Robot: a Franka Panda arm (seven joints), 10 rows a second.
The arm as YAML. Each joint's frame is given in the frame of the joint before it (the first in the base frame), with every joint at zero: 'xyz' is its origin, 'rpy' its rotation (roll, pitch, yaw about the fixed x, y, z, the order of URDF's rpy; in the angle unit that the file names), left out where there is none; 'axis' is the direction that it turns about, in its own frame. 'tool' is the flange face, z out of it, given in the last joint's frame.
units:
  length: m
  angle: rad
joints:
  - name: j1
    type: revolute
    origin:
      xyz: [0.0, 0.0, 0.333]
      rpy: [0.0, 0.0, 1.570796]
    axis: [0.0, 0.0, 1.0]
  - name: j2
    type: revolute
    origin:
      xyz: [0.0, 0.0, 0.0]
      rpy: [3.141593, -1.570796, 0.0]
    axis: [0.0, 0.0, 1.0]
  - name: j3
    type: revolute
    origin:
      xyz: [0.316, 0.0, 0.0]
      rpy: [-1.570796, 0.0, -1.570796]
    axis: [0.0, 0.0, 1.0]
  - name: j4
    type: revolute
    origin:
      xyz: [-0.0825, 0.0, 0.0]
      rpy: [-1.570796, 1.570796, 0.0]
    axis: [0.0, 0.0, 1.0]
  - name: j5
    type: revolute
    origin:
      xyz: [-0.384, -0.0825, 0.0]
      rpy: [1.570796, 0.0, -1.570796]
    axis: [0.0, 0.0, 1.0]
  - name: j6
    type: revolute
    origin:
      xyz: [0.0, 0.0, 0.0]
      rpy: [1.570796, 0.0, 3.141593]
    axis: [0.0, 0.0, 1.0]
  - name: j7
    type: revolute
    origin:
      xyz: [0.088, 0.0, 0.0]
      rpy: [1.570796, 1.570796, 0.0]
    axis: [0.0, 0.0, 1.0]
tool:
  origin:
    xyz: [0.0, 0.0, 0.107]
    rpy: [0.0, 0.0, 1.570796]
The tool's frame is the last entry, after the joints.
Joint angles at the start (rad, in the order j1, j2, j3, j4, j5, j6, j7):
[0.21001, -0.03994, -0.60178, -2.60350, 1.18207, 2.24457, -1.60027]
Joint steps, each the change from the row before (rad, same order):
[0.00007, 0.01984, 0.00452, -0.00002, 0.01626, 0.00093, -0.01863]
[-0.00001, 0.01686, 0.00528, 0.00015, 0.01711, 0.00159, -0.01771]
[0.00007, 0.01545, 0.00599, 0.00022, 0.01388, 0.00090, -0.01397]
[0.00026, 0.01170, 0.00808, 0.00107, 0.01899, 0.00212, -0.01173]
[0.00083, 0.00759, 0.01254, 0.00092, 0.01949, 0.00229, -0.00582]
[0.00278, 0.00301, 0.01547, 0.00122, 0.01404, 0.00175, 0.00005]
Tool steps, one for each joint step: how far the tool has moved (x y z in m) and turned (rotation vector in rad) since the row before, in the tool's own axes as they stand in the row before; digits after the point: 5 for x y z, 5 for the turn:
[-0.00400, 0.00235, 0.00521, -0.00134, -0.00610, -0.00052]
[-0.00312, 0.00174, 0.00471, -0.00154, -0.00333, -0.00129]
[-0.00278, 0.00121, 0.00471, -0.00023, -0.00504, -0.00090]
[-0.00098, 0.00023, 0.00441, -0.00056, 0.00118, 0.00034]
[0.00064, -0.00172, 0.00515, 0.00236, 0.00220, 0.00113]
[0.00241, -0.00382, 0.00575, 0.00633, -0.00061, -0.00235]

